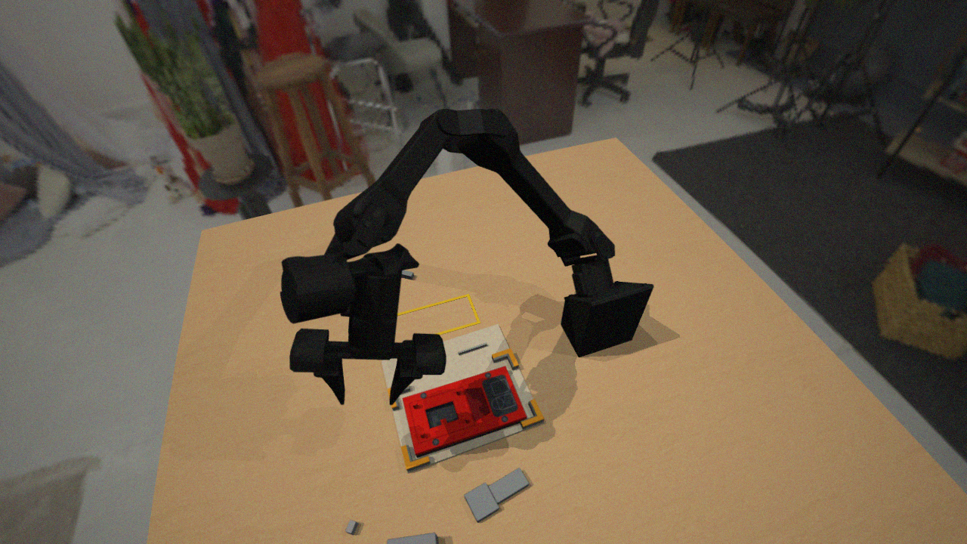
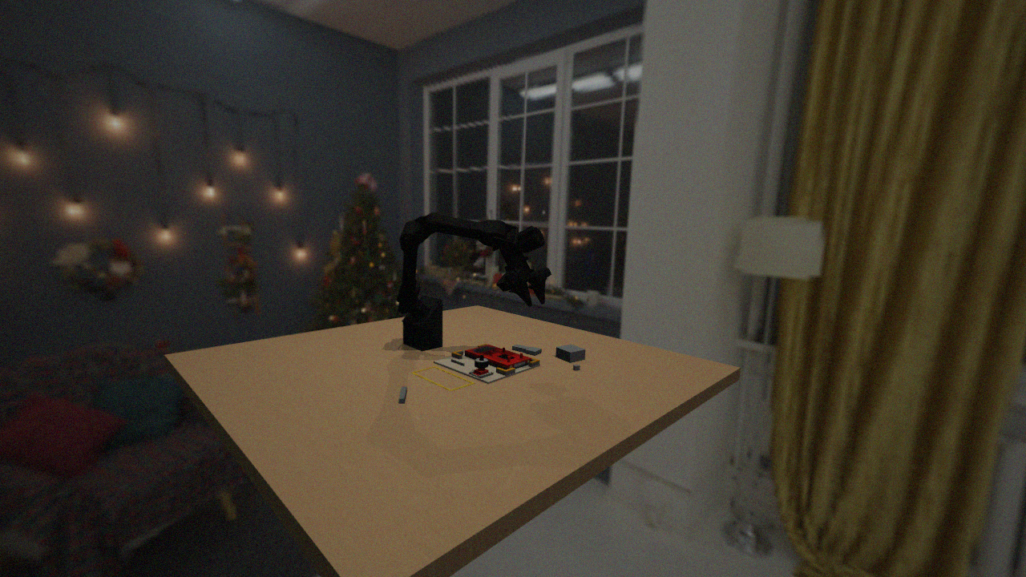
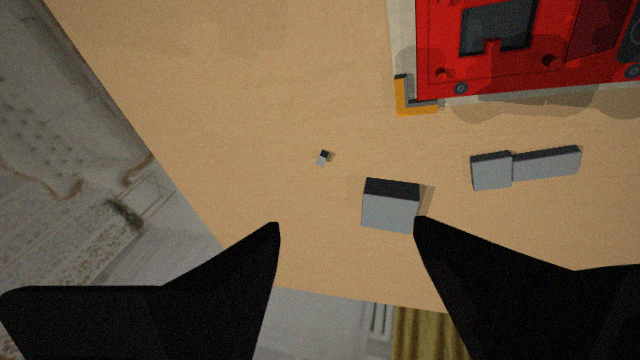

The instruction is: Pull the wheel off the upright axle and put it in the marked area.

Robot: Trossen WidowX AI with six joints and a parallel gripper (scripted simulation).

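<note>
Right now the wheel is 160 mm below my gripper tip, 150 mm to the right of it and 90 mm behind it.
</note>
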